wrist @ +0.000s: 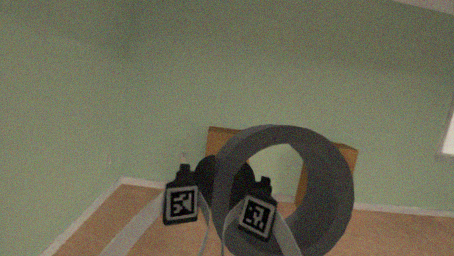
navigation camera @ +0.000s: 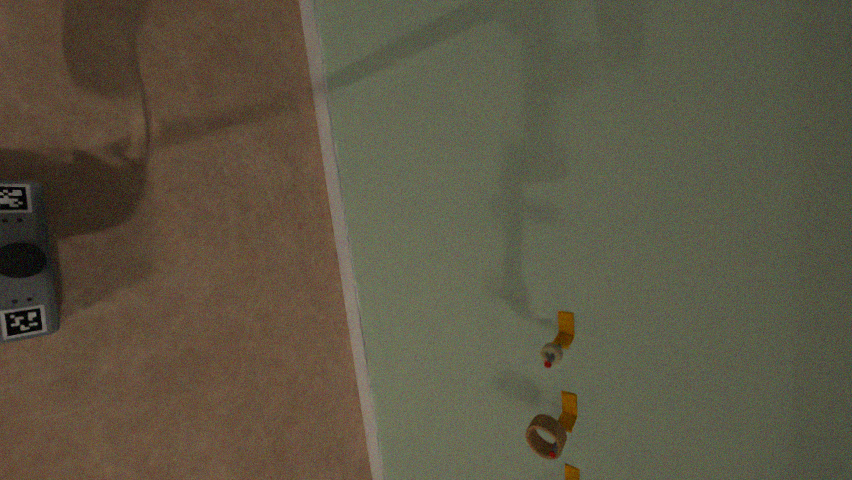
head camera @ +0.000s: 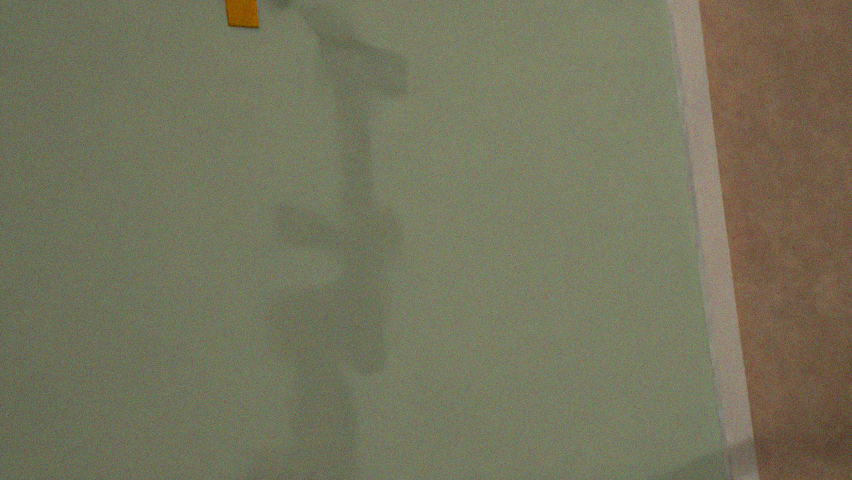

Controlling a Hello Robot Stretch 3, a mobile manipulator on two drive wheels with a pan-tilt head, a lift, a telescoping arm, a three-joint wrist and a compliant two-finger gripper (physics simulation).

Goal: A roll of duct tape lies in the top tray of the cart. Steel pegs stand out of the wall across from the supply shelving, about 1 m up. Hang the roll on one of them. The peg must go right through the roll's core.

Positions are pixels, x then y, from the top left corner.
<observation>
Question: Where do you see a brown cylindrical object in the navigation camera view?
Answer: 544,422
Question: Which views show my gripper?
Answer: The wrist view only.
</observation>
